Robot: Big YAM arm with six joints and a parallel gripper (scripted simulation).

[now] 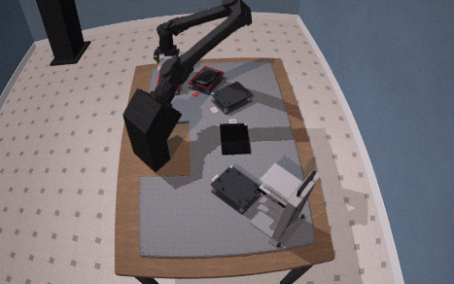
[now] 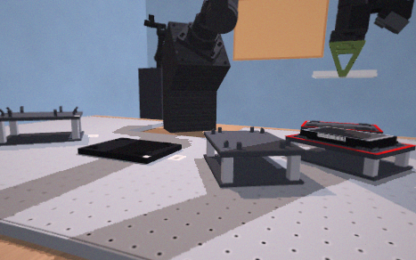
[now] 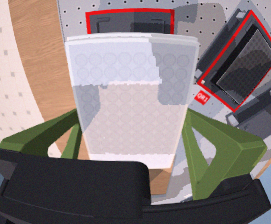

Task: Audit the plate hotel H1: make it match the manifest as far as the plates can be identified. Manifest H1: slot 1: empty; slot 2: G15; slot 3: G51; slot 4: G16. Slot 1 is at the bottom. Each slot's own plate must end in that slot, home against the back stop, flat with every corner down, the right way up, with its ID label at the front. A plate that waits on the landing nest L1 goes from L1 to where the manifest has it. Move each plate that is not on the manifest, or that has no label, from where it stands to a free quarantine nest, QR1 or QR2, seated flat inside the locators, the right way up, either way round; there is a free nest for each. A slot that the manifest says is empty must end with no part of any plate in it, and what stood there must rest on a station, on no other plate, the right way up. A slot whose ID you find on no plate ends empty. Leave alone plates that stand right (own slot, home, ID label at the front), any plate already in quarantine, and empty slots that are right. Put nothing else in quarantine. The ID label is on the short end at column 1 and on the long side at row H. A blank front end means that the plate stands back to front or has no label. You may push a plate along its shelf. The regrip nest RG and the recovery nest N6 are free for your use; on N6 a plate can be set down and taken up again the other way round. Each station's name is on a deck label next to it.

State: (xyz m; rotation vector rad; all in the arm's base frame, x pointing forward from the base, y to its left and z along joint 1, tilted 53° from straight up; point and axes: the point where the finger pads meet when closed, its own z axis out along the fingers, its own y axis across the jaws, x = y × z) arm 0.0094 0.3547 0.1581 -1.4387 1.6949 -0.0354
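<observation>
The red-edged quarantine nest is 130 mm below my hand. Round my hand: flat black pad (360 mm ahead, 340 mm to the right, 160 mm below); then h1 deck label (540 mm ahead, 610 mm to the right, 170 mm below); then dark plate (200 mm ahead, 30 mm to the left, 120 mm below).
</observation>
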